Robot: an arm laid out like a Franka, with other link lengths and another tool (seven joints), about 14 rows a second.
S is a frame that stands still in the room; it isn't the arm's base.
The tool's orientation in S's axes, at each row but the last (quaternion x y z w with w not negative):
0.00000 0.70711 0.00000 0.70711
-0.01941 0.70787 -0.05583 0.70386
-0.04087 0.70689 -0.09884 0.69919
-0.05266 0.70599 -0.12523 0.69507
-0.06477 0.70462 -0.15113 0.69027
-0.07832 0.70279 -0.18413 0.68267
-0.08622 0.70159 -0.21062 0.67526
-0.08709 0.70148 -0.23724 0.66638
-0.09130 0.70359 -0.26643 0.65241
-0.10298 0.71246 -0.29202 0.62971
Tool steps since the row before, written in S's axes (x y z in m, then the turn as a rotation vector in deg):
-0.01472 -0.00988 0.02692 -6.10 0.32 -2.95
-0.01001 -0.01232 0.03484 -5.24 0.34 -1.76
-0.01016 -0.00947 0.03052 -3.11 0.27 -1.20
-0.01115 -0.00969 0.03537 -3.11 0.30 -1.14
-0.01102 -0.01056 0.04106 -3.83 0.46 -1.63
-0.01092 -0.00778 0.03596 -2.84 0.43 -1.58
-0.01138 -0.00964 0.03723 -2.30 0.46 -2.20
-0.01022 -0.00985 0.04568 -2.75 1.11 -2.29
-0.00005 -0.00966 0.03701 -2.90 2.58 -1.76
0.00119 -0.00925 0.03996 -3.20 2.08 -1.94
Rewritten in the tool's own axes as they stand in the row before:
-0.02692 -0.00988 -0.01472 2.95 0.32 -6.10
-0.03325 -0.01645 -0.00946 1.76 0.26 -5.25
-0.02787 -0.01608 -0.00943 1.18 0.25 -3.12
-0.03152 -0.01929 -0.01017 1.12 0.26 -3.12
-0.03554 -0.02370 -0.00969 1.56 0.48 -3.86
-0.03005 -0.02185 -0.00962 1.47 0.57 -2.87
-0.02918 -0.02584 -0.00944 1.99 0.94 -2.35
-0.03551 -0.03108 -0.00781 1.83 1.46 -2.93
-0.02757 -0.02642 0.00217 0.68 2.40 -3.45
-0.02891 -0.02902 0.00233 1.15 2.03 -3.59

